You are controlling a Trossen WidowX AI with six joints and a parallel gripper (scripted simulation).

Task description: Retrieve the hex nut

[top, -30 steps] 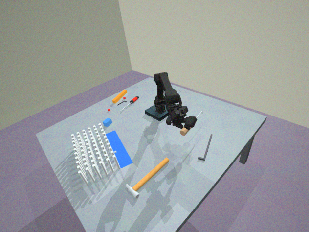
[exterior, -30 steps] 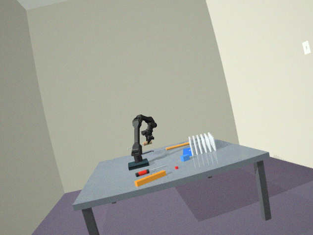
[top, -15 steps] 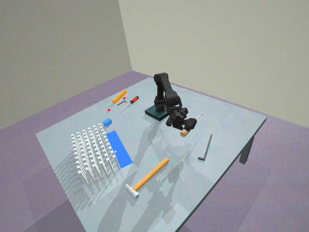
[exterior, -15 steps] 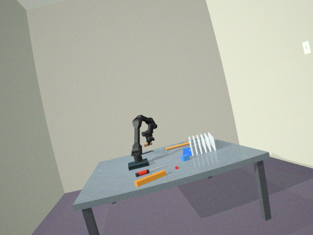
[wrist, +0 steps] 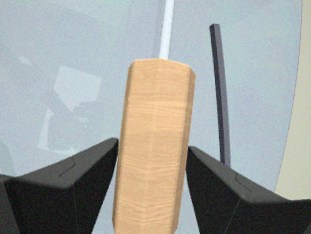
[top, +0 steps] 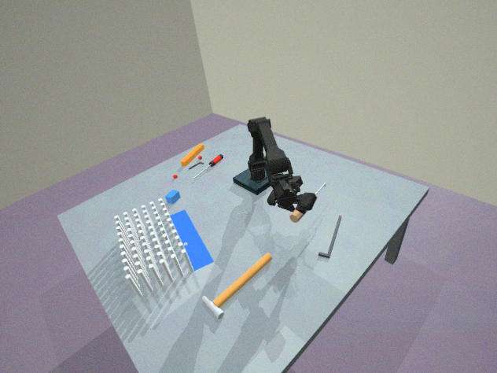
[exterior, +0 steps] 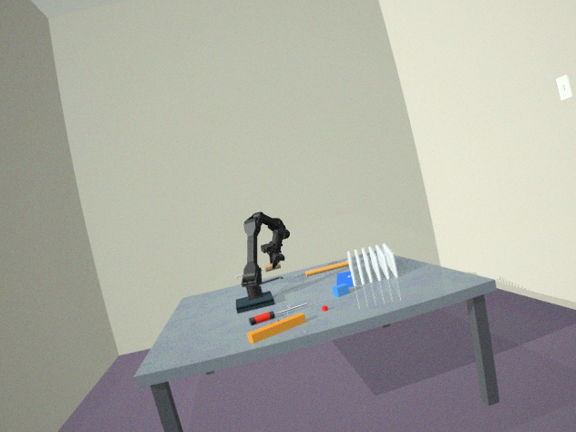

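Right now my gripper tip is 100 mm past the thin-rod tool and 20 mm to the left of it. From my gripper tip the other things lie so: hex key 790 mm to the right, 100 mm below, 10 mm ahead; then blue taped strip 340 mm ahead, 310 mm to the right, 100 mm below; then blue block 590 mm to the right, 270 mm ahead, 80 mm below.
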